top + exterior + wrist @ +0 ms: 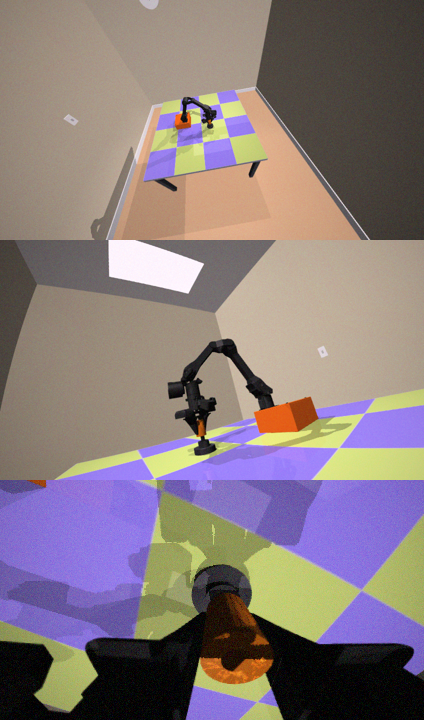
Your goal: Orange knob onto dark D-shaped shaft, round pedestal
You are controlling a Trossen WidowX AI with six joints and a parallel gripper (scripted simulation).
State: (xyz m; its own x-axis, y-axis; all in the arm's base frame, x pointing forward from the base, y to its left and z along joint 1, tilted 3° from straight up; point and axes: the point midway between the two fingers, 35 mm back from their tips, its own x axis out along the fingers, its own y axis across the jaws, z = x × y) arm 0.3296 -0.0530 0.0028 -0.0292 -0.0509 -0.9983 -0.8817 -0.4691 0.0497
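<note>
Right now my gripper tip is 40 mm above the pedestal. Round my gripper tip: orange knob 20 mm above.
</note>
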